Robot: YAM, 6 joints.
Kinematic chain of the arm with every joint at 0, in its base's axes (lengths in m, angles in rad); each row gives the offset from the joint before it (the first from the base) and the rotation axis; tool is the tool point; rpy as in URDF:
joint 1: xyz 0 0 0.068 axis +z
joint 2: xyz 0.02 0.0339 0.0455 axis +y
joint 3: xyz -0.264 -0.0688 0 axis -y
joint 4: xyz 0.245 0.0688 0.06 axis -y
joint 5: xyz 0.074 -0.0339 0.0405 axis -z
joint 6: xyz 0.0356 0 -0.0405 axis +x
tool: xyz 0 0 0 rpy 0 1.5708 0
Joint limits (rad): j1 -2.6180..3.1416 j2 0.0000..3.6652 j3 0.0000..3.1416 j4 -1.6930..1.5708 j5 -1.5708..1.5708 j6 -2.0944..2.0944
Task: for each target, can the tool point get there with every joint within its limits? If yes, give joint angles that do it. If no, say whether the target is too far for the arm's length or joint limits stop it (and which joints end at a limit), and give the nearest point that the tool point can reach.
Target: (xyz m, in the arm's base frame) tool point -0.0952 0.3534 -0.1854
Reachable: yes | joints 1.8072 3.1461 1.9358 -0.9559 -0.2795 0.4023
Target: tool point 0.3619 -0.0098 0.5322
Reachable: yes | joints 0.0304 1.6836 1.7873 0.6618 0.6223 -0.3450
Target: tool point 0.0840 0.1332 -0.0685
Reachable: yes | joints 1.0742 2.6428 0.8223 -0.7753 0.2966 1.3301
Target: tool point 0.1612 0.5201 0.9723
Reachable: no: too far | nearest point 0.1025 0.3307 0.6476 | short by 0.380 m
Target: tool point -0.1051 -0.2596 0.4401
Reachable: yes | joints -1.8356 1.2948 1.3027 0.1159 1.2244 -0.2469
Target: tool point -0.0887 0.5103 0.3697
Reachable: yes | joints 1.6762 2.4067 2.6311 -0.6456 -1.3253 0.9152
